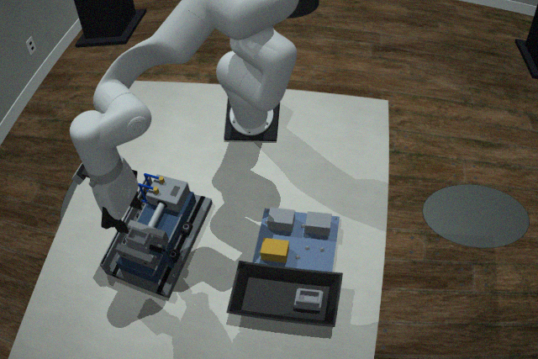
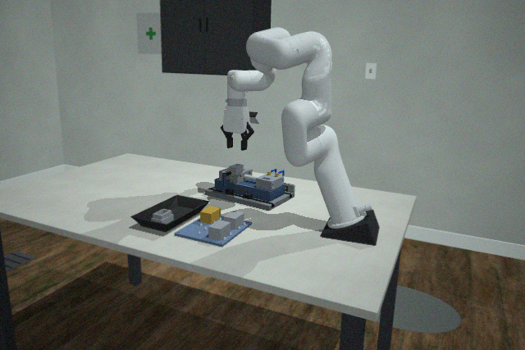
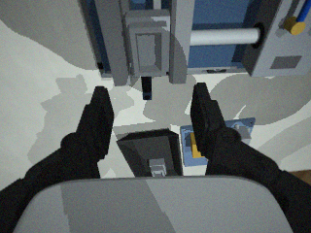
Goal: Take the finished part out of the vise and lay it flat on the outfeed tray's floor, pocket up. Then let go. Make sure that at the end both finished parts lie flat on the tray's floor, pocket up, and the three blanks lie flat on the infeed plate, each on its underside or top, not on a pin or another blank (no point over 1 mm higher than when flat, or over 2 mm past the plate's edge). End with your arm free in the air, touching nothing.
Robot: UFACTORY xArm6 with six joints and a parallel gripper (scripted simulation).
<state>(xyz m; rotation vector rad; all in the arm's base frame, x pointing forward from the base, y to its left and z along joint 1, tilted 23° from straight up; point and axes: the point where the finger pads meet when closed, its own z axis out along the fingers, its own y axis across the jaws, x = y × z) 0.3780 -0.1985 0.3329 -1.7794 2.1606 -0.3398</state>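
My hand is 8 cm past the silver rod, 2 cm to the right of it and 12 cm above it. The rest, counted from my hand: grey actuator 15 cm behind, 3 cm to the left, 12 cm below; blue fixture plate 9 cm behind, 36 cm to the left, 20 cm below; yellow block 5 cm behind, 31 cm to the left, 17 cm below.
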